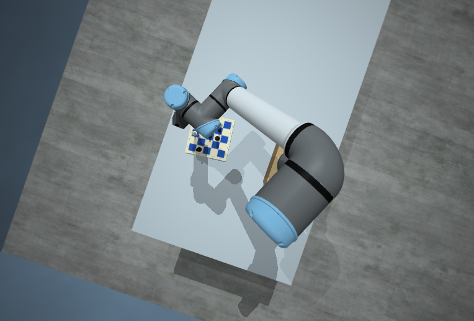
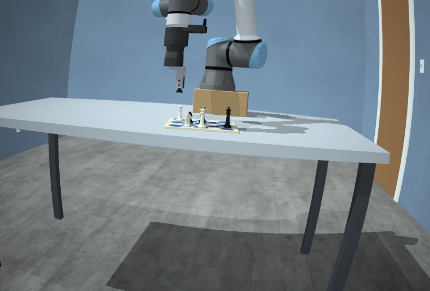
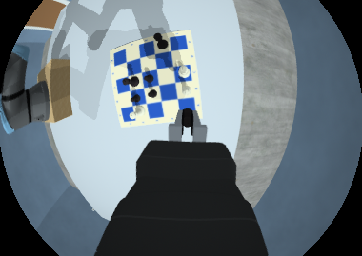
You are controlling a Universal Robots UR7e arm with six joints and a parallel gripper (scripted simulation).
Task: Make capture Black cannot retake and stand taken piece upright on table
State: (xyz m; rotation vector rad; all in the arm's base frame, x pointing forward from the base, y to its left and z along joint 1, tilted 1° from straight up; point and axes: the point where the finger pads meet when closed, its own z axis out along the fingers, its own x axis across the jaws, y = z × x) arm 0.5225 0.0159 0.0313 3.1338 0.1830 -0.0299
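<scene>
My gripper is now 140 mm to the right of the tall black piece, 100 mm above it and 80 mm past it. From my hand the other things lie so: white pawn-like piece (110 mm behind, 100 mm below, 30 mm to the right).
</scene>
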